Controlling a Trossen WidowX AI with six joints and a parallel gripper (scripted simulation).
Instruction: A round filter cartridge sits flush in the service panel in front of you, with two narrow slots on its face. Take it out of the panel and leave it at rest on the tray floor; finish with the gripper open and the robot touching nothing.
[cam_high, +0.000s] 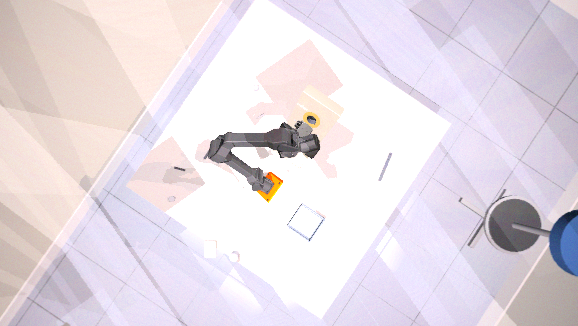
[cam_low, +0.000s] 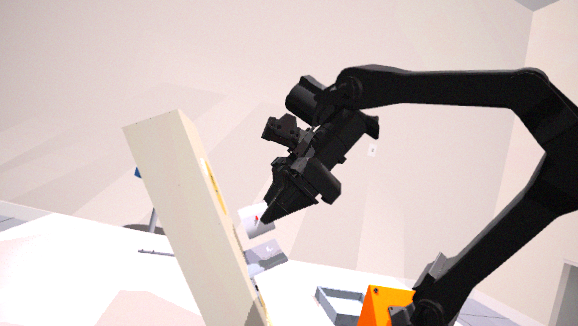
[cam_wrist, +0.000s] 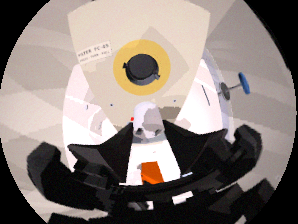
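The grey tray is 36 cm behind my gripper tip, 27 cm to the right of it and 24 cm below it. From my gripper tip the other things lie so: round filter cartridge (right at my gripper tip).
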